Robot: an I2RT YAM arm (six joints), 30 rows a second.
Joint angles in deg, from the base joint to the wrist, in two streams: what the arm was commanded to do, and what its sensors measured. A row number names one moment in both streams.
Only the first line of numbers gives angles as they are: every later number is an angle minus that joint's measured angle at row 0.
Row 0, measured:
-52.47, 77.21, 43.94, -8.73, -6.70, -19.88
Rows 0 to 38, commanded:
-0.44, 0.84, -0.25, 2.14, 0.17, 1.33
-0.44, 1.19, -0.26, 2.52, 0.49, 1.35
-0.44, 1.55, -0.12, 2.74, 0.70, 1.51
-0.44, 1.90, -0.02, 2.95, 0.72, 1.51
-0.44, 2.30, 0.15, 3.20, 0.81, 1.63
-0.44, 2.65, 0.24, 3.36, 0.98, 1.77
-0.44, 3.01, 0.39, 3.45, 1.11, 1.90
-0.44, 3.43, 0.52, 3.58, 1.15, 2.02
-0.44, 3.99, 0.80, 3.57, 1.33, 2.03
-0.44, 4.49, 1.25, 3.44, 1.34, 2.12
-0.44, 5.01, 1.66, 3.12, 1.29, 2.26
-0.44, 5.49, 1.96, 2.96, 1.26, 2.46
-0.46, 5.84, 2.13, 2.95, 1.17, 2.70
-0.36, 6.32, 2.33, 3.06, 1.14, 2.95
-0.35, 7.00, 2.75, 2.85, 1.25, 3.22
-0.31, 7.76, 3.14, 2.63, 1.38, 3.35
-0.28, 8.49, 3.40, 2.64, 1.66, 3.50
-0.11, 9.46, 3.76, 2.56, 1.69, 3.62
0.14, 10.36, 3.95, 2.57, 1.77, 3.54
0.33, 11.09, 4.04, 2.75, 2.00, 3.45
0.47, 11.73, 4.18, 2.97, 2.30, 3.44
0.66, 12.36, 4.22, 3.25, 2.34, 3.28
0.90, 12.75, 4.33, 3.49, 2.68, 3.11
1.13, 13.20, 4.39, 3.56, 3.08, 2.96
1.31, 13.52, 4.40, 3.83, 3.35, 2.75
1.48, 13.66, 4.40, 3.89, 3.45, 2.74
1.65, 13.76, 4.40, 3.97, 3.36, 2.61
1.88, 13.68, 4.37, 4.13, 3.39, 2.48
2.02, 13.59, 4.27, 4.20, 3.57, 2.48
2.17, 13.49, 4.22, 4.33, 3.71, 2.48
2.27, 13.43, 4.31, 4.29, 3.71, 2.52
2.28, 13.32, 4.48, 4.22, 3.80, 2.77
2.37, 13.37, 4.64, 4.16, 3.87, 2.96
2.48, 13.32, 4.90, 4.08, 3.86, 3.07
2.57, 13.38, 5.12, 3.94, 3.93, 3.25
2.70, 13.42, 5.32, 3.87, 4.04, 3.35
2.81, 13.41, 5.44, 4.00, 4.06, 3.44
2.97, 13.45, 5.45, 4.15, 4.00, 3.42
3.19, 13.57, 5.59, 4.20, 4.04, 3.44
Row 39, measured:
2.36, 13.66, 3.33, 3.60, 3.85, 1.99
